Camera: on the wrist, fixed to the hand. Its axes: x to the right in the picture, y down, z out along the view.
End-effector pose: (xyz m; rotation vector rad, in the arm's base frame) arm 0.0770 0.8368 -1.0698 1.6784 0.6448 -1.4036
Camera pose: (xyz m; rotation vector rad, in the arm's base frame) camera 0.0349 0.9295 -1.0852 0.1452 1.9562 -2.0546
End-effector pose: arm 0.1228 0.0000 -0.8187 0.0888 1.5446 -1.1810
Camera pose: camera 0.0333 -0.0003 -0.7677 -1.8622 1.3712 -1.4950
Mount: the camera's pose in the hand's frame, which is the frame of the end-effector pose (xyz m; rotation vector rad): -0.0068 -0.0865 -0.0555 -0.6223 -0.4606 -1.4797
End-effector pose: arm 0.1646 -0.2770 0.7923 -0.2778 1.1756 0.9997
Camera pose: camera 0.1956 -0.3655 0.7496 -1.1296 0.0085 0.0187
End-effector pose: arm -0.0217 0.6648 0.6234 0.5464 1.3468 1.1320
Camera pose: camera -0.0451 0.6077 0.5409 -0.5996 0.5915 0.0898
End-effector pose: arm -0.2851 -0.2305 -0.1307 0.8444 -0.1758 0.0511
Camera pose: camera -0.2744 -0.2463 -0.2319 0.1874 0.0421 -1.5179
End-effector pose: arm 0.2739 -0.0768 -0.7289 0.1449 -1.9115 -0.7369
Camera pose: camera 0.3056 -0.1672 -0.7667 -1.1240 1.6202 2.4444
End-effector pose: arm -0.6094 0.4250 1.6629 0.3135 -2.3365 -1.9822
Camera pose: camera -0.5830 0.3594 1.5880 -1.0182 0.6465 1.6294
